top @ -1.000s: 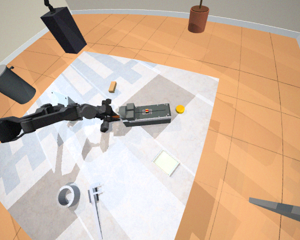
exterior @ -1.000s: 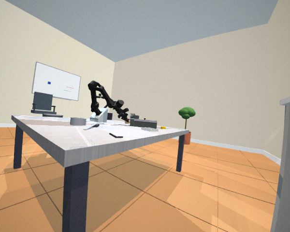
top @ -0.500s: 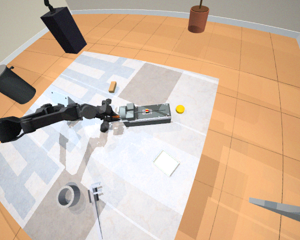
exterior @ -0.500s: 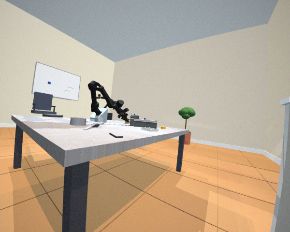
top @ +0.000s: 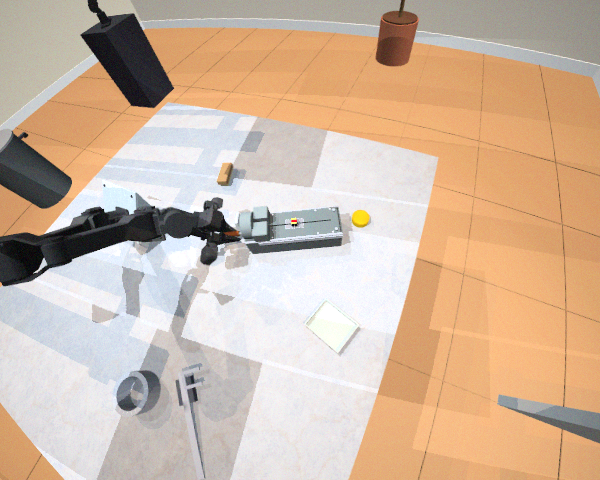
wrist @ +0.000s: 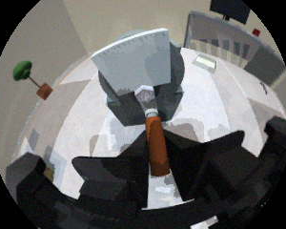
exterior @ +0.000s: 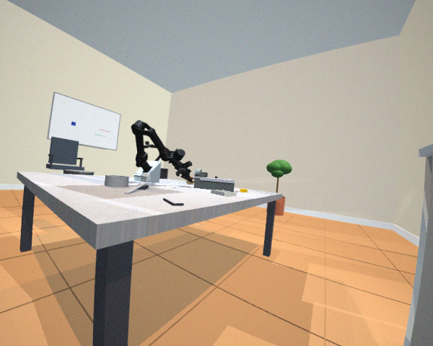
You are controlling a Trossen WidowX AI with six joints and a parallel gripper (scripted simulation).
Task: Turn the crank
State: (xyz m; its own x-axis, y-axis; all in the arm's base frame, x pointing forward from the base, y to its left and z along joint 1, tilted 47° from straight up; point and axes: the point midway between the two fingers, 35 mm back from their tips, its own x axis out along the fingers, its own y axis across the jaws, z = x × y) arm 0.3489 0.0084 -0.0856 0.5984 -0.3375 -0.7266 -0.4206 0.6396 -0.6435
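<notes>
Right now the orange-brown crank handle is 2 cm behind my gripper tip, 1 cm to the right of it and 2 cm above it. From my gripper tip the other things lie so: tan block 19 cm behind, 22 cm to the left, 2 cm below; pale square tile 32 cm ahead, 14 cm to the right, 3 cm below; red pointer 15 cm ahead, 7 cm to the left, 5 cm above.
</notes>
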